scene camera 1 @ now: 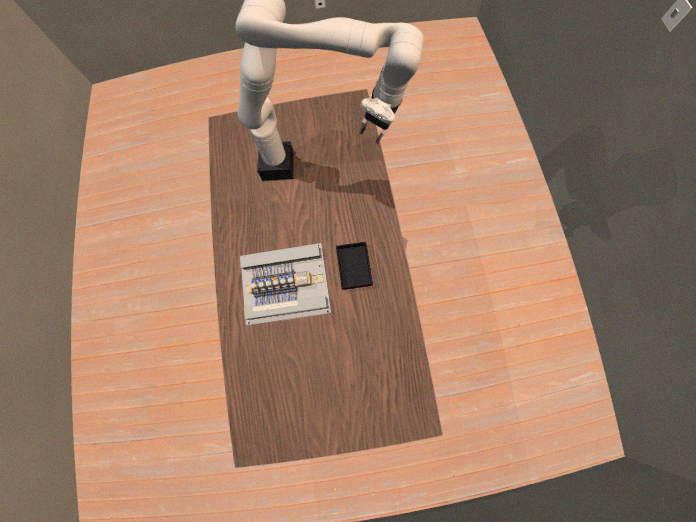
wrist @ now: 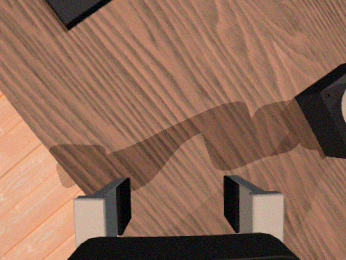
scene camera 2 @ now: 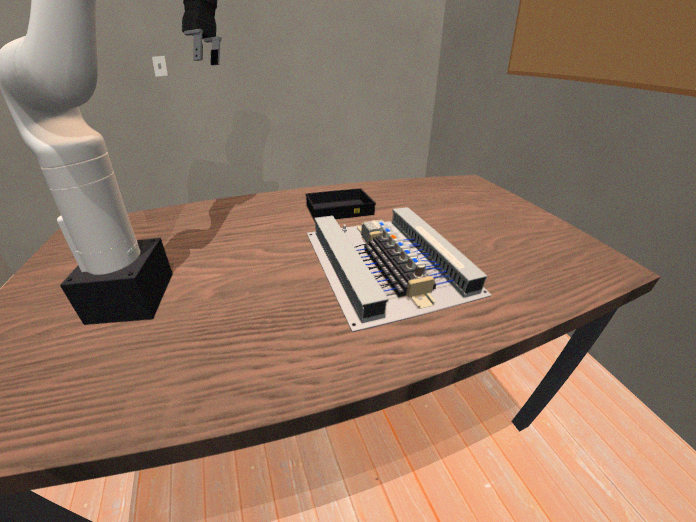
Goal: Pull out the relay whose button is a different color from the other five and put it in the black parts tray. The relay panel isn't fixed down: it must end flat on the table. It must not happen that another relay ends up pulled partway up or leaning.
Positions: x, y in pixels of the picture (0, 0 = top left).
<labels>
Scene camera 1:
black parts tray: 354, 268
relay panel: 307, 261
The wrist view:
gripper: 177, 197
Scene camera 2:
black parts tray: 356, 203
relay panel: 363, 302
</labels>
